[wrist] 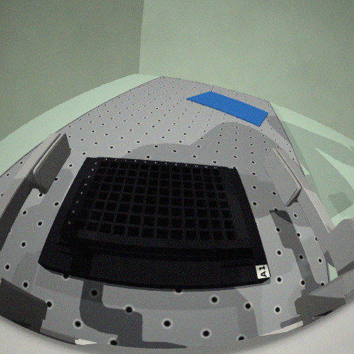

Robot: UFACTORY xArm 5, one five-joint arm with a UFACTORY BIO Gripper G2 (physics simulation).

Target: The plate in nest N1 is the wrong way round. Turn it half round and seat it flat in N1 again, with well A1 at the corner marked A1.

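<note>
A black well plate (157, 201) lies in the black nest (165, 270), below and between the fingers in the wrist view. It looks level, but dark edges make its exact seating hard to tell. Small pale marks run along the plate's far and left edges, meeting at its far left corner. The nest's white A1 label (262, 271) is at the near right corner, diagonally opposite. My gripper (170, 171) is wide open and empty, one finger on the left of the plate and one on the right, apart from it.
A blue rectangle (229, 108) lies on the grey perforated board (120, 135), beyond the nest and to the right. The board's right edge runs past the right finger, with pale green floor beyond. Shadows of the arm fall across the board.
</note>
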